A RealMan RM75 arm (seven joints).
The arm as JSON. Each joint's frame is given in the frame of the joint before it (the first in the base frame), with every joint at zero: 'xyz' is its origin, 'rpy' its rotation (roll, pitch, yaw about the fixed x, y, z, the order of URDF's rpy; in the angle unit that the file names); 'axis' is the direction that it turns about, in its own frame. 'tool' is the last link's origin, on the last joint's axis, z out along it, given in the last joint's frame.
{
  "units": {
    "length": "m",
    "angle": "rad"
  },
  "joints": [
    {
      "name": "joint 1",
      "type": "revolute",
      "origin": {
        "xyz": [
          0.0,
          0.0,
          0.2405
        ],
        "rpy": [
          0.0,
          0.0,
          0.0
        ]
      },
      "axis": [
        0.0,
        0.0,
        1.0
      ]
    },
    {
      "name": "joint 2",
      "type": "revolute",
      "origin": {
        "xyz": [
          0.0,
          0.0,
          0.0
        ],
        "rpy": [
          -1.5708,
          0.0,
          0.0
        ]
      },
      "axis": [
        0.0,
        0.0,
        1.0
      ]
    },
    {
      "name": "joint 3",
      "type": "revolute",
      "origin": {
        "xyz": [
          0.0,
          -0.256,
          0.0
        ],
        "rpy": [
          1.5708,
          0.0,
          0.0
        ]
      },
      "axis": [
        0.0,
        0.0,
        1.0
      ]
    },
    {
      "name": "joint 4",
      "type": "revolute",
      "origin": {
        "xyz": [
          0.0,
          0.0,
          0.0
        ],
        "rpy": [
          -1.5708,
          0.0,
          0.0
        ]
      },
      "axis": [
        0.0,
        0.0,
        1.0
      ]
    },
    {
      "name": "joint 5",
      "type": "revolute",
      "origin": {
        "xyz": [
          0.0,
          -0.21,
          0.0
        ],
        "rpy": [
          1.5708,
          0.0,
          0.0
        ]
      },
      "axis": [
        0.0,
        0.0,
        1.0
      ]
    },
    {
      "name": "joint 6",
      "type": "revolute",
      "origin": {
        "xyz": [
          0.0,
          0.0,
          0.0
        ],
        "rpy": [
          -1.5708,
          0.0,
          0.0
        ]
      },
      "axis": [
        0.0,
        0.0,
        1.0
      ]
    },
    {
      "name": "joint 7",
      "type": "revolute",
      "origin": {
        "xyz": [
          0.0,
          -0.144,
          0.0
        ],
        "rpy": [
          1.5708,
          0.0,
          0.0
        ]
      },
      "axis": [
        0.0,
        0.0,
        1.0
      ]
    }
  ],
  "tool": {
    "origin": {
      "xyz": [
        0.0,
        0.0,
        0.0
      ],
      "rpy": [
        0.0,
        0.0,
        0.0
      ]
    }
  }
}
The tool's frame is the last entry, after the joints.
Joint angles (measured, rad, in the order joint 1, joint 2, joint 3, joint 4, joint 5, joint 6, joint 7), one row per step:
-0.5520 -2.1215 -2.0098 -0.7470 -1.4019 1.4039 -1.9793
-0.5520 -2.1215 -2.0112 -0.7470 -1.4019 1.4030 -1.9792
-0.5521 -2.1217 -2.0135 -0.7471 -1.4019 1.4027 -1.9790
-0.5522 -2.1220 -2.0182 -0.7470 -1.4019 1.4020 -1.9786
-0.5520 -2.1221 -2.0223 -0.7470 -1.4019 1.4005 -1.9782
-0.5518 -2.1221 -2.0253 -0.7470 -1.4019 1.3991 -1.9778
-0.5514 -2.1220 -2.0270 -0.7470 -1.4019 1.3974 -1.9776
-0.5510 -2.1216 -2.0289 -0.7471 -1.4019 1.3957 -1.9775
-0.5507 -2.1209 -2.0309 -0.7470 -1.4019 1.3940 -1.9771
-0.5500 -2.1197 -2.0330 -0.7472 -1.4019 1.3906 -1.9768
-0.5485 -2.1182 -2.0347 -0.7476 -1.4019 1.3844 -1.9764
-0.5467 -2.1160 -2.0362 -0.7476 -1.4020 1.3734 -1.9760
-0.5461 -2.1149 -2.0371 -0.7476 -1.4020 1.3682 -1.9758
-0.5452 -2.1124 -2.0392 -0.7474 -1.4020 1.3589 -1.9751
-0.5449 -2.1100 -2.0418 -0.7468 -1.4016 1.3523 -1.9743
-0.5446 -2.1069 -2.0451 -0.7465 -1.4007 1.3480 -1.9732
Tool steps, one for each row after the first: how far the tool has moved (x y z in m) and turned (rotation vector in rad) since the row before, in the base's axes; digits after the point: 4 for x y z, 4 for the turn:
-0.0001 0.0003 0.0002 0.0018 -0.0003 0.0011
0.0000 0.0003 0.0003 0.0020 -0.0010 0.0010
-0.0002 0.0006 0.0006 0.0039 -0.0020 0.0024
-0.0003 0.0006 0.0006 0.0043 -0.0013 0.0027
-0.0003 0.0005 0.0005 0.0035 -0.0007 0.0021
-0.0004 0.0003 0.0003 0.0027 0.0000 0.0020
-0.0004 0.0004 0.0005 0.0030 0.0001 0.0021
-0.0005 0.0005 0.0006 0.0033 0.0004 0.0019
-0.0008 0.0007 0.0008 0.0051 0.0014 0.0031
-0.0013 0.0009 0.0009 0.0073 0.0029 0.0048
-0.0019 0.0015 0.0011 0.0111 0.0052 0.0077
-0.0009 0.0008 0.0006 0.0054 0.0025 0.0035
-0.0017 0.0016 0.0013 0.0103 0.0048 0.0062
-0.0014 0.0013 0.0012 0.0082 0.0038 0.0046
-0.0015 0.0012 0.0016 0.0074 0.0039 0.0033

